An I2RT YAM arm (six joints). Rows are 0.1 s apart.
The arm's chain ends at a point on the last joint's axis. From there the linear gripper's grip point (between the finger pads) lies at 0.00 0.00 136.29 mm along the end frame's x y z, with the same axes.
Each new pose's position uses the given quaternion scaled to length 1; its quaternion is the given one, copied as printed.
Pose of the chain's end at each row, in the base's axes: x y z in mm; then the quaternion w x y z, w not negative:
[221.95, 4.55, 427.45, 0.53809, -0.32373, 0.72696, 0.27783]
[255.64, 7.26, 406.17, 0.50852, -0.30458, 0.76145, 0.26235]
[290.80, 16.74, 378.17, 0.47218, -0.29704, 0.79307, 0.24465]
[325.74, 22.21, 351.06, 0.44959, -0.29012, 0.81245, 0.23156]
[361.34, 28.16, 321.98, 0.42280, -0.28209, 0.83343, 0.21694]
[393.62, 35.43, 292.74, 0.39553, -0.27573, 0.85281, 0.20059]
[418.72, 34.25, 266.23, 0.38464, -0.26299, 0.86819, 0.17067]
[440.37, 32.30, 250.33, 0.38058, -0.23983, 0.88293, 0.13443]
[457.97, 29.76, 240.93, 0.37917, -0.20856, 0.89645, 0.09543]
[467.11, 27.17, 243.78, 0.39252, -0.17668, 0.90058, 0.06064]
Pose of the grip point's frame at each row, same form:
[304.06, 107.09, 391.12, 0.53809, -0.32373, 0.72696, 0.27783]
[339.41, 103.93, 359.13, 0.50852, -0.30458, 0.76145, 0.26235]
[373.06, 107.86, 318.97, 0.47218, -0.29704, 0.79307, 0.24465]
[406.99, 109.05, 284.48, 0.44959, -0.29012, 0.81245, 0.23156]
[440.71, 109.95, 247.24, 0.42280, -0.28209, 0.83343, 0.21694]
[470.49, 111.79, 210.06, 0.39553, -0.27573, 0.85281, 0.20059]
[497.51, 102.21, 178.21, 0.38464, -0.26299, 0.86819, 0.17067]
[523.18, 89.53, 158.45, 0.38058, -0.23983, 0.88293, 0.13443]
[545.20, 74.63, 146.31, 0.37917, -0.20856, 0.89645, 0.09543]
[560.54, 60.96, 150.49, 0.39252, -0.17668, 0.90058, 0.06064]

